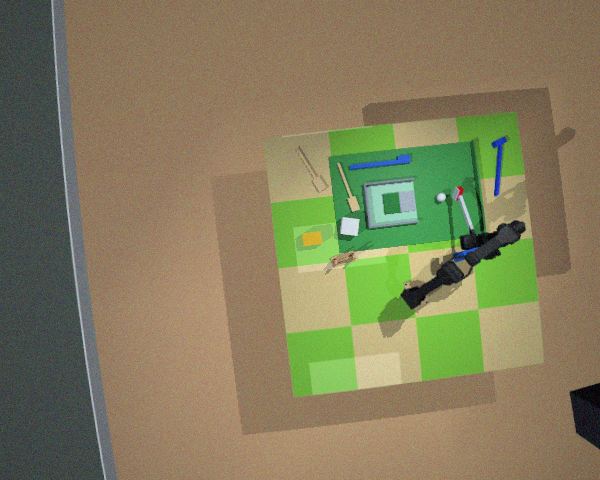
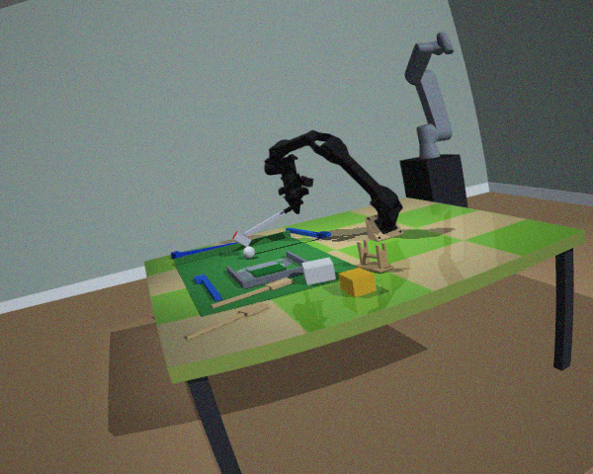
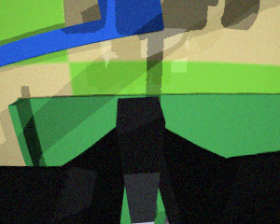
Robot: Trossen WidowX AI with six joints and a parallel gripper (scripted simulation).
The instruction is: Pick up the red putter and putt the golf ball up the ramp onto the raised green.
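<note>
My gripper tip is now 120 mm short of the red putter and 10 mm above it. The rest, counted from my gripper tip: white golf ball (230 mm ahead, 50 mm to the left, 80 mm below); then white block (190 mm ahead, 520 mm to the left, 80 mm below); then blue putter (320 mm ahead, 290 mm to the right, 90 mm below).
</note>
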